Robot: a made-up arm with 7 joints. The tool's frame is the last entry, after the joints. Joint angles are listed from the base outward.
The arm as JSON. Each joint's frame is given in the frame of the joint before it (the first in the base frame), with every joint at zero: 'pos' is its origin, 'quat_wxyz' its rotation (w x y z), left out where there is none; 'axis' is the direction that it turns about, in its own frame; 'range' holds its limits. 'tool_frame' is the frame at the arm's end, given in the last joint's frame.
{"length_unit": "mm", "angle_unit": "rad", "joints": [
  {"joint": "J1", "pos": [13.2, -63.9, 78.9], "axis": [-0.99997, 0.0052, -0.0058], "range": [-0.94, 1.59]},
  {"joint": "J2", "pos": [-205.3, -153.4, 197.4], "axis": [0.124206, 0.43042, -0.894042], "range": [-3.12, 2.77]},
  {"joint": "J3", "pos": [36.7, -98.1, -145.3], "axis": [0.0, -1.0, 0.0], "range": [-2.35, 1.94]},
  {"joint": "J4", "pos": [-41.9, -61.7, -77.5], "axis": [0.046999, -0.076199, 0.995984], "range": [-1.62, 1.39]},
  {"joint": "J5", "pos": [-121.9, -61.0, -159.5], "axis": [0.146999, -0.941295, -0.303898], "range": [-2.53, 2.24]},
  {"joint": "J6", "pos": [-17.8, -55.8, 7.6], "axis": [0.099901, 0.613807, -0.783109], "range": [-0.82, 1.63]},
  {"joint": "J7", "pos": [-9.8, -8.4, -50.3], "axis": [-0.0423, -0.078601, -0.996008], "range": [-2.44, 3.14]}
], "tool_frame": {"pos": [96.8, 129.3, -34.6], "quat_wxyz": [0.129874, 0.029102, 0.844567, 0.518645]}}
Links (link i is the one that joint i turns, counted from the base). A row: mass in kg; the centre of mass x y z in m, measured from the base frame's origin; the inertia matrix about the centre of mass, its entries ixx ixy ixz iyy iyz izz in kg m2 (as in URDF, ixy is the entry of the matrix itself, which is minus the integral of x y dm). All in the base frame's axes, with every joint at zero. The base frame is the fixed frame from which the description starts. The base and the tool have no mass.
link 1: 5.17; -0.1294 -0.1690 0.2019; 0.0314 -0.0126 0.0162 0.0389 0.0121 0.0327
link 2: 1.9; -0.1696 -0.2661 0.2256; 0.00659 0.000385 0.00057 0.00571 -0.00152 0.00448
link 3: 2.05; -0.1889 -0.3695 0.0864; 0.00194 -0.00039 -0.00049 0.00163 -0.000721 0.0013
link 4: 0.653; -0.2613 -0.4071 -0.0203; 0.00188 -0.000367 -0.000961 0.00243 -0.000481 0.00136
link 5: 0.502; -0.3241 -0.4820 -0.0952; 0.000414 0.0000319 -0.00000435 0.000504 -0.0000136 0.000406
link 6: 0.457; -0.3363 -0.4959 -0.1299; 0.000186 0 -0.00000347 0.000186 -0.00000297 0.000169
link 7: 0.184; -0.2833 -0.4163 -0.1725; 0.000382 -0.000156 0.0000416 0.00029 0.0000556 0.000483
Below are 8 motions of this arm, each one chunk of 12 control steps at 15 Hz.
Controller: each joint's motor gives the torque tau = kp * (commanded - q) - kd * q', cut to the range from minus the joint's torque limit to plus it. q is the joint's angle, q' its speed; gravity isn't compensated. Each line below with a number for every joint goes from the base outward.
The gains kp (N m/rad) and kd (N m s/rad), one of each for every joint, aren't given. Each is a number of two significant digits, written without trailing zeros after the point. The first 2 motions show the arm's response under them.
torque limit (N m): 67 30 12 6 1.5 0.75 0.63
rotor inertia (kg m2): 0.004 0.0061 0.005 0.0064 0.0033 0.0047 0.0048
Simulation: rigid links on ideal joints. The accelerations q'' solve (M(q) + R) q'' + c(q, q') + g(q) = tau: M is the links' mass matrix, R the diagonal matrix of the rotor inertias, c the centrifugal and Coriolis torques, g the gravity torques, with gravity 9.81 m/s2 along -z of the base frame. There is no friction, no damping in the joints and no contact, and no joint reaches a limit. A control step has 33 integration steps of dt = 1/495 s. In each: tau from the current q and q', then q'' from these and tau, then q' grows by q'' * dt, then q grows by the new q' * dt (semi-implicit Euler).
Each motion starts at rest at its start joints. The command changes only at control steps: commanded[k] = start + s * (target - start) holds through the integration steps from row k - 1 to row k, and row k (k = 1, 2, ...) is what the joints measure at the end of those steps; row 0 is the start. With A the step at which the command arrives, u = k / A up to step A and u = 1 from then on. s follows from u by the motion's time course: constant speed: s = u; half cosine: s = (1 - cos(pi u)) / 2; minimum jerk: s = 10 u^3 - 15 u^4 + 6 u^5; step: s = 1 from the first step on.
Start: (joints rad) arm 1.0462 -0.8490 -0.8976 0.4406 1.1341 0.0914 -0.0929
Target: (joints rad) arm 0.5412 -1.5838 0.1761 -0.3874 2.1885 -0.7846 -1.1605
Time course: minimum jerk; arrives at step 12
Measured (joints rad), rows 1 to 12:
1: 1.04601 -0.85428 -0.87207 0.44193 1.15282 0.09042 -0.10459
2: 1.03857 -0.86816 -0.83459 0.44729 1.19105 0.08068 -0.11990
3: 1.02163 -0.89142 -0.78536 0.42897 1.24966 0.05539 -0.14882
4: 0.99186 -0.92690 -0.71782 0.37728 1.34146 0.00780 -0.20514
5: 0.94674 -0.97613 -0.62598 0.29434 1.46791 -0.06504 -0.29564
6: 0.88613 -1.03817 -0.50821 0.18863 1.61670 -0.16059 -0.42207
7: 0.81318 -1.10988 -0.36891 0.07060 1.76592 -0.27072 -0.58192
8: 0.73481 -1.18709 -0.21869 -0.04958 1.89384 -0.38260 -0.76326
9: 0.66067 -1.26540 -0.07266 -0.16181 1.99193 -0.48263 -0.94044
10: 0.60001 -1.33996 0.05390 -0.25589 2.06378 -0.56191 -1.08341
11: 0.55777 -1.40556 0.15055 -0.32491 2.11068 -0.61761 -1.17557
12: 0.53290 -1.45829 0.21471 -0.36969 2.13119 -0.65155 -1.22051
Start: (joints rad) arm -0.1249 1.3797 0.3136 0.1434 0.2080 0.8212 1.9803
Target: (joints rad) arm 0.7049 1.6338 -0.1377 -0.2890 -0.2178 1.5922 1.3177
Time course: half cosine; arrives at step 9
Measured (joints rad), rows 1 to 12:
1: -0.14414 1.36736 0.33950 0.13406 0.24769 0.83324 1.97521
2: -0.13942 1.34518 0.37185 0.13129 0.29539 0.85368 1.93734
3: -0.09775 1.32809 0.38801 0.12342 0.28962 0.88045 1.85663
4: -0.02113 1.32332 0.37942 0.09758 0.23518 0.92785 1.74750
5: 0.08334 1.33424 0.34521 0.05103 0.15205 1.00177 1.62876
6: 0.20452 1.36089 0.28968 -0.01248 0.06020 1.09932 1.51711
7: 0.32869 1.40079 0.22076 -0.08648 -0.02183 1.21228 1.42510
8: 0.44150 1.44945 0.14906 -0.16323 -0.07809 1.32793 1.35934
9: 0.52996 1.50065 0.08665 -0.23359 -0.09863 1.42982 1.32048
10: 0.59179 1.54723 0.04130 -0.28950 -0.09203 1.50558 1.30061
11: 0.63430 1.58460 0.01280 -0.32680 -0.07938 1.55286 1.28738
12: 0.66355 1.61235 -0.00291 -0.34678 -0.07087 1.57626 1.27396
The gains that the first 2 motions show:
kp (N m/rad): 150 53 26 12 2.9 1.6 0.98
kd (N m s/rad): 23 13 4.6 1.6 0.18 0.23 0.17
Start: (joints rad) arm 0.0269 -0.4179 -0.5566 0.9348 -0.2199 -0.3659 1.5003
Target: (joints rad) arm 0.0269 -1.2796 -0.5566 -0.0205 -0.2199 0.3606 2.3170
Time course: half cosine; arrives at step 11
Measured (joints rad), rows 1 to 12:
1: -0.00560 -0.41416 -0.54332 0.93032 -0.22405 -0.34483 1.50445
2: -0.05224 -0.41423 -0.51742 0.92772 -0.22686 -0.30996 1.51760
3: -0.08856 -0.43235 -0.49511 0.89822 -0.22493 -0.27115 1.54290
4: -0.11167 -0.47051 -0.48046 0.83268 -0.21974 -0.22042 1.58566
5: -0.12459 -0.52694 -0.47197 0.73569 -0.21259 -0.15333 1.64822
6: -0.13086 -0.59841 -0.46673 0.61766 -0.20329 -0.07230 1.72898
7: -0.13301 -0.68043 -0.46248 0.49022 -0.19155 0.01576 1.82269
8: -0.13259 -0.76735 -0.45812 0.36435 -0.17823 0.10241 1.92133
9: -0.13054 -0.85277 -0.45342 0.24979 -0.16504 0.18002 2.01564
10: -0.12754 -0.93014 -0.44855 0.15498 -0.15337 0.24282 2.09713
11: -0.12414 -0.99343 -0.44383 0.08696 -0.14383 0.28665 2.15925
12: -0.12112 -1.04127 -0.43961 0.04345 -0.13583 0.31148 2.19931

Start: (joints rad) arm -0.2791 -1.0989 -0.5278 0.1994 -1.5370 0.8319 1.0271
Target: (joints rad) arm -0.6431 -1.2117 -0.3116 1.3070 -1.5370 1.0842 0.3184
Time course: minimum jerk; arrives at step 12
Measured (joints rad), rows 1 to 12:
1: -0.31314 -1.08436 -0.51540 0.20249 -1.53668 0.82873 1.02880
2: -0.36084 -1.05677 -0.49033 0.21145 -1.52976 0.78642 0.99767
3: -0.40349 -1.03241 -0.47208 0.23820 -1.51316 0.74588 0.93817
4: -0.44315 -1.01495 -0.45987 0.29416 -1.49929 0.73281 0.86813
5: -0.48454 -1.00460 -0.44896 0.38414 -1.49220 0.74695 0.79390
6: -0.53016 -1.00040 -0.43590 0.50451 -1.48874 0.77799 0.71526
7: -0.57951 -1.00095 -0.41986 0.64474 -1.48589 0.81580 0.63249
8: -0.62956 -1.00474 -0.40225 0.79036 -1.48340 0.85416 0.54904
9: -0.67593 -1.01033 -0.38566 0.92596 -1.48264 0.89035 0.47087
10: -0.71438 -1.01638 -0.37258 1.03814 -1.48452 0.92301 0.40414
11: -0.74230 -1.02171 -0.36457 1.11839 -1.48819 0.95078 0.35274
12: -0.75969 -1.02550 -0.36199 1.16608 -1.49137 0.97271 0.31613

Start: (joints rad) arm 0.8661 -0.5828 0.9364 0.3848 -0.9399 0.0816 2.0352
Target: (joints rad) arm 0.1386 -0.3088 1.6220 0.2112 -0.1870 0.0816 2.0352
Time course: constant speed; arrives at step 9
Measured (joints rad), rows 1 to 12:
1: 0.83399 -0.58924 0.96105 0.35303 -0.89637 0.06426 2.01743
2: 0.77586 -0.58893 0.99974 0.31010 -0.80494 0.03434 1.97350
3: 0.70460 -0.57778 1.04420 0.26709 -0.70538 0.01918 1.93445
4: 0.62539 -0.55733 1.09176 0.22555 -0.60897 0.02521 1.91548
5: 0.54117 -0.52945 1.14112 0.18632 -0.51476 0.04883 1.91887
6: 0.45377 -0.49587 1.19168 0.14996 -0.42204 0.08399 1.94136
7: 0.36440 -0.45813 1.24325 0.11693 -0.33167 0.12493 1.97807
8: 0.27396 -0.41757 1.29590 0.08764 -0.24495 0.16674 2.02376
9: 0.18311 -0.37531 1.34990 0.06240 -0.16274 0.20542 2.07310
10: 0.11446 -0.33932 1.37831 0.03911 -0.12237 0.24287 2.12237
11: 0.06910 -0.30882 1.39309 0.02432 -0.12082 0.27715 2.16925
12: 0.04018 -0.28448 1.40271 0.01915 -0.12745 0.29972 2.20620

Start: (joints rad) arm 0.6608 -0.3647 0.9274 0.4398 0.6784 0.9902 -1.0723
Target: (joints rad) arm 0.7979 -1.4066 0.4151 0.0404 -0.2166 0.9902 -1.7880
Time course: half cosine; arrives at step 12
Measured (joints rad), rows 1 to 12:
1: 0.64296 -0.37428 0.91933 0.40673 0.68607 0.98330 -1.08836
2: 0.62085 -0.38968 0.89672 0.35155 0.68175 0.97757 -1.12431
3: 0.60738 -0.41582 0.86299 0.29573 0.62837 0.97545 -1.17351
4: 0.60350 -0.45873 0.82259 0.24303 0.54419 0.97308 -1.23254
5: 0.60796 -0.52101 0.77864 0.19321 0.44751 0.96968 -1.29740
6: 0.61916 -0.60197 0.73339 0.14603 0.34583 0.96586 -1.36437
7: 0.63550 -0.69833 0.68875 0.10200 0.24326 0.96243 -1.43039
8: 0.65543 -0.80501 0.64662 0.06233 0.14432 0.96015 -1.49283
9: 0.67730 -0.91586 0.60907 0.02857 0.05437 0.95955 -1.54913
10: 0.69943 -1.02418 0.57820 0.00229 -0.02077 0.96082 -1.59680
11: 0.72017 -1.12324 0.55599 -0.01523 -0.07527 0.96367 -1.63339
12: 0.73795 -1.20679 0.54405 -0.02318 -0.10378 0.96736 -1.65668

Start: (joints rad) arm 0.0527 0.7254 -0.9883 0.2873 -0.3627 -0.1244 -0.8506
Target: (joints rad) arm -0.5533 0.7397 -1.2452 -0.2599 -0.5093 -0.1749 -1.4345
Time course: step
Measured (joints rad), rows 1 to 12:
1: -0.15438 0.74190 -1.03167 0.08737 -0.37661 -0.15432 -0.91889
2: -0.35263 0.71810 -1.05893 -0.02775 -0.46930 -0.15466 -1.03985
3: -0.48669 0.68393 -1.07481 -0.05183 -0.56317 -0.16926 -1.16489
4: -0.57345 0.65454 -1.08315 -0.04750 -0.61050 -0.19254 -1.27673
5: -0.62765 0.63310 -1.08845 -0.04077 -0.62105 -0.21524 -1.36291
6: -0.66044 0.61880 -1.09360 -0.03894 -0.61511 -0.23275 -1.42211
7: -0.67969 0.60984 -1.09942 -0.04191 -0.60601 -0.24364 -1.45930
8: -0.69073 0.60450 -1.10559 -0.04754 -0.59914 -0.24864 -1.48087
9: -0.69695 0.60146 -1.11151 -0.05379 -0.59523 -0.24961 -1.49237
10: -0.70044 0.59978 -1.11668 -0.05939 -0.59338 -0.24848 -1.49787
11: -0.70242 0.59889 -1.12088 -0.06380 -0.59259 -0.24667 -1.50006
12: -0.70356 0.59842 -1.12410 -0.06696 -0.59229 -0.24497 -1.50061

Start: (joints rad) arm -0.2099 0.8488 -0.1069 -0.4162 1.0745 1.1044 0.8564
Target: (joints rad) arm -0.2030 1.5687 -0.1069 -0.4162 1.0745 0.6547 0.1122
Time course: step
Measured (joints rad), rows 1 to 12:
1: -0.24239 0.96558 -0.02195 -0.34305 1.11568 0.97590 0.71132
2: -0.26939 1.07602 0.03352 -0.33677 1.16070 0.86117 0.51071
3: -0.28328 1.16324 0.05932 -0.34590 1.15003 0.79098 0.36238
4: -0.28985 1.23053 0.07148 -0.35687 1.12567 0.75323 0.26611
5: -0.29249 1.28118 0.07886 -0.36601 1.11236 0.73248 0.20491
6: -0.29309 1.31851 0.08503 -0.37230 1.11012 0.71967 0.16562
7: -0.29273 1.34565 0.09083 -0.37600 1.11213 0.71120 0.14003
8: -0.29199 1.36525 0.09616 -0.37789 1.11430 0.70560 0.12323
9: -0.29116 1.37941 0.10077 -0.37873 1.11563 0.70200 0.11217
10: -0.29040 1.38967 0.10453 -0.37906 1.11634 0.69972 0.10488
11: -0.28974 1.39715 0.10748 -0.37919 1.11672 0.69829 0.10010
12: -0.28919 1.40263 0.10973 -0.37925 1.11692 0.69739 0.09695

